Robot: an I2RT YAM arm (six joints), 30 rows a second.
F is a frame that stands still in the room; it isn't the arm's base.
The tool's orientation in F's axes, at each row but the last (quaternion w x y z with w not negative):
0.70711 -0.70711 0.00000 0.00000
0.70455 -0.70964 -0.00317 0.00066
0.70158 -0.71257 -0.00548 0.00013
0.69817 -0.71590 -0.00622 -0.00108
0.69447 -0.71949 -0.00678 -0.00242
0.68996 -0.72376 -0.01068 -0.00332
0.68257 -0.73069 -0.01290 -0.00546
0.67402 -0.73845 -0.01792 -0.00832
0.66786 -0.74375 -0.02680 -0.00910
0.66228 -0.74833 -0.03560 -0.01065
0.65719 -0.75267 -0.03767 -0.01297
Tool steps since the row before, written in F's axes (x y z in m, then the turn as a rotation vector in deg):
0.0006 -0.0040 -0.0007 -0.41 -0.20 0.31
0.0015 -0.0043 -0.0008 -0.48 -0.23 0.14
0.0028 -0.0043 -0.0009 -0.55 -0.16 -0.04
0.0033 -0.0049 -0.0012 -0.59 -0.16 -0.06
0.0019 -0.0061 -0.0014 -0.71 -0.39 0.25
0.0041 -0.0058 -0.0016 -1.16 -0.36 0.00
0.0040 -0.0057 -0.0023 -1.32 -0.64 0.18
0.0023 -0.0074 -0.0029 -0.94 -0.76 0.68
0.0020 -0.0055 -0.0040 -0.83 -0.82 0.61
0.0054 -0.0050 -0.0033 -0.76 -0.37 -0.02
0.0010 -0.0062 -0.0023 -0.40 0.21 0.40
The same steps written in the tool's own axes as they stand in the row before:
0.0006 0.0007 -0.0040 -0.41 -0.31 -0.20
0.0015 0.0008 -0.0043 -0.48 -0.14 -0.23
0.0028 0.0010 -0.0043 -0.55 0.04 -0.16
0.0033 0.0014 -0.0049 -0.59 0.06 -0.15
0.0018 0.0016 -0.0061 -0.71 -0.25 -0.39
0.0040 0.0020 -0.0058 -1.16 -0.01 -0.35
0.0039 0.0028 -0.0056 -1.32 -0.17 -0.64
0.0021 0.0036 -0.0071 -0.93 -0.64 -0.81
0.0016 0.0047 -0.0051 -0.82 -0.56 -0.86
0.0050 0.0042 -0.0047 -0.77 0.01 -0.34
0.0006 0.0032 -0.0059 -0.36 -0.45 0.17

